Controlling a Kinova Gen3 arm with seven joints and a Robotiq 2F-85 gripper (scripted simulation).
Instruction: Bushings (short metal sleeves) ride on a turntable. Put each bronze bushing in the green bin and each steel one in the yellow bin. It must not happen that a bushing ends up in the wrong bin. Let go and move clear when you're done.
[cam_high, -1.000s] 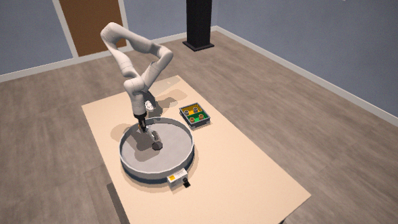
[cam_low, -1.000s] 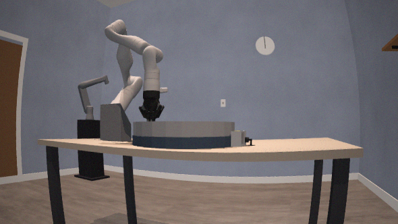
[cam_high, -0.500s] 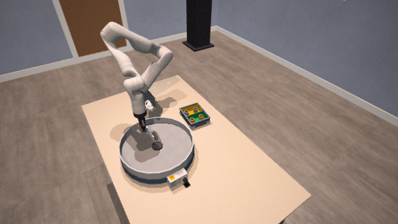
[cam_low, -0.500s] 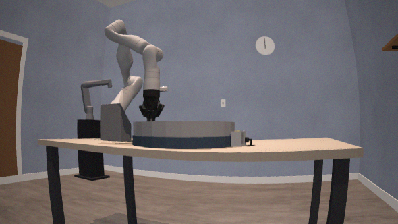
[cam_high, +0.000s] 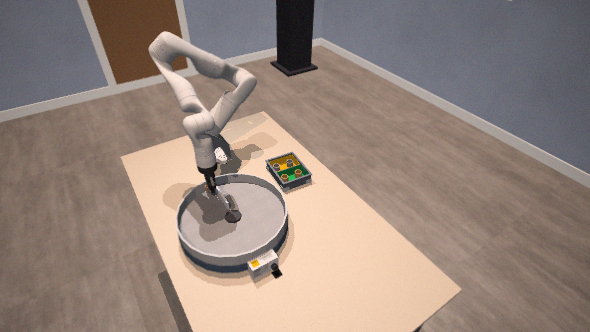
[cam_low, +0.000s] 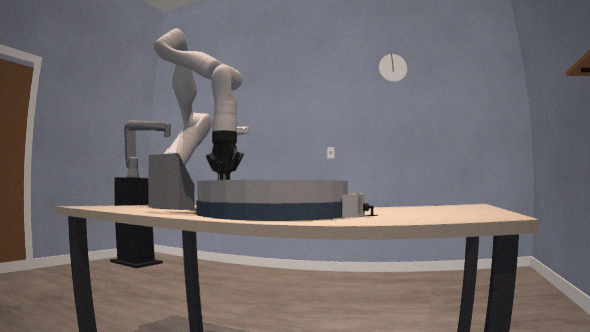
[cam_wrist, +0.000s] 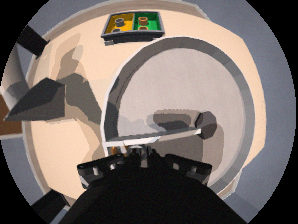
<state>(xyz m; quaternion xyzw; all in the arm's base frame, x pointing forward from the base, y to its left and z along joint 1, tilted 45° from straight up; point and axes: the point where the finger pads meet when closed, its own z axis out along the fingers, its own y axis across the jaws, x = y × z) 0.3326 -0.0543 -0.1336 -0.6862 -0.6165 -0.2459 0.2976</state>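
Right now the bin is 37 cm to the left of my hand and 8 cm below it. Also, from my hand: grey turntable: 14 cm ahead, 5 cm below, 2 cm to the left.
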